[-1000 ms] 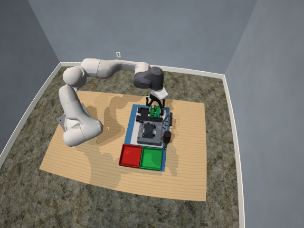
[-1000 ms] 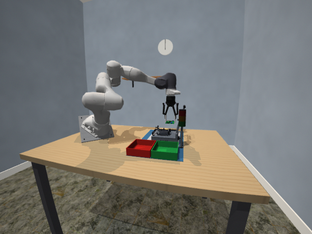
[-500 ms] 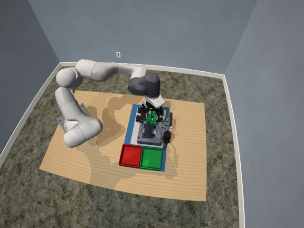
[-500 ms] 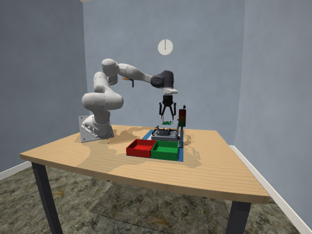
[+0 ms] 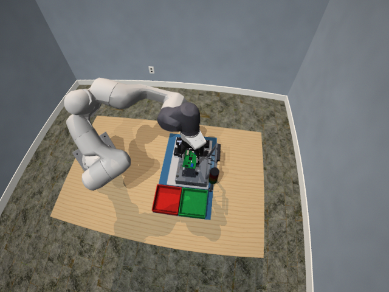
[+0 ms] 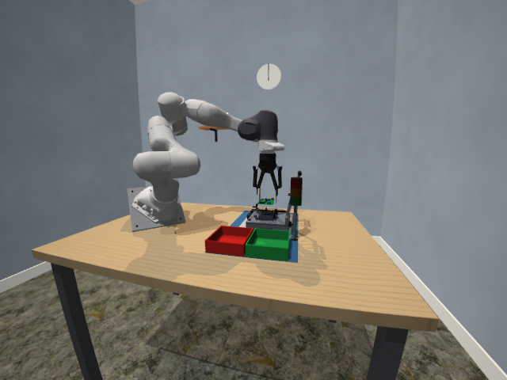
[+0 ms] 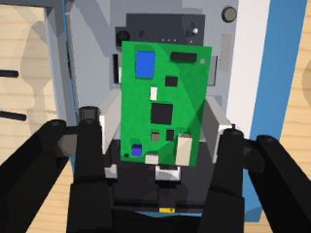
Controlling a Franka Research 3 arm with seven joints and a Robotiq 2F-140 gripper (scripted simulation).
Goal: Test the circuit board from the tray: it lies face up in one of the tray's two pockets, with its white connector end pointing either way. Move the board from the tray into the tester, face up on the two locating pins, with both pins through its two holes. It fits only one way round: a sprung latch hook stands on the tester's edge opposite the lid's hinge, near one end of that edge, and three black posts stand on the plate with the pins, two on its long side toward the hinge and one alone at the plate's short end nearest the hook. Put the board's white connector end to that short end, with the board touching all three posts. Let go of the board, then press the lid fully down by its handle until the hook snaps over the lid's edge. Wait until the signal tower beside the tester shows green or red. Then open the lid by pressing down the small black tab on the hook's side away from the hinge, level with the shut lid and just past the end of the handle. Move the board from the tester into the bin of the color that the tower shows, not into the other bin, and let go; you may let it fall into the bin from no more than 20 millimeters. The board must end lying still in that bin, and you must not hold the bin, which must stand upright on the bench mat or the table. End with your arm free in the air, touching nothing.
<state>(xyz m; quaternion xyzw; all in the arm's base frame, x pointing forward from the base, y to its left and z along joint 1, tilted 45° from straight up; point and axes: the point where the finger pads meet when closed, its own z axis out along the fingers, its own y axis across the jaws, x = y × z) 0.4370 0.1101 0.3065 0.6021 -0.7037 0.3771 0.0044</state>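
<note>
The tester plate is 2 cm to the right of my hand and 8 cm below it. From my hand the other things lie so: green circuit board (2 cm below); then clear lid (11 cm ahead, 5 cm to the right, 3 cm above); then green bin (2 cm behind, 23 cm to the right, 14 cm below).
</note>
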